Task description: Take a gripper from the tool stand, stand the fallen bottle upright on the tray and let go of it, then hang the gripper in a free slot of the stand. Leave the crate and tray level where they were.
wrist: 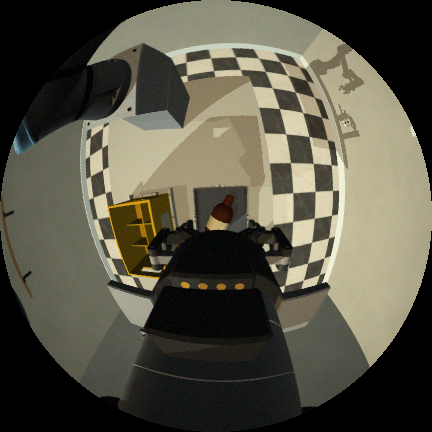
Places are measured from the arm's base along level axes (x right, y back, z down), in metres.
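Pixels of known places: arm's base, link origin: (105, 88).
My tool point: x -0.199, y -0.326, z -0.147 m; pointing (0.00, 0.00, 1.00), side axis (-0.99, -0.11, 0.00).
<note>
For each thing: its top centre in the pictures, then the offset to it from my tool point.
- brown bottle, top centre: (221, 217) dx +0.006, dy -0.057, dz +0.418 m
- dark grey tray, top centre: (220, 220) dx +0.011, dy -0.083, dz +0.471 m
- yellow crate, top centre: (134, 243) dx +0.292, dy -0.087, dz +0.322 m
The brown bottle (222, 212) with a cream label lies on its side on the dark grey tray (204, 198), its neck pointing up and slightly right in the wrist view. Its lower end is hidden behind the gripper's body. My gripper (220, 227), the black adaptive one with linked fingers, is open. Its fingertips stand wide apart to the left and right of the bottle in the view, with nothing held between them; the gripper hangs above the tray, whose near part it hides. The tool stand cannot be made out in this view.
A yellow crate (129, 202) with inner dividers stands left of the tray, partly behind the left finger. The arm's base on a grey block (161, 87) is at the upper left. A black and white checkered floor surrounds the pale table, with walls beyond.
</note>
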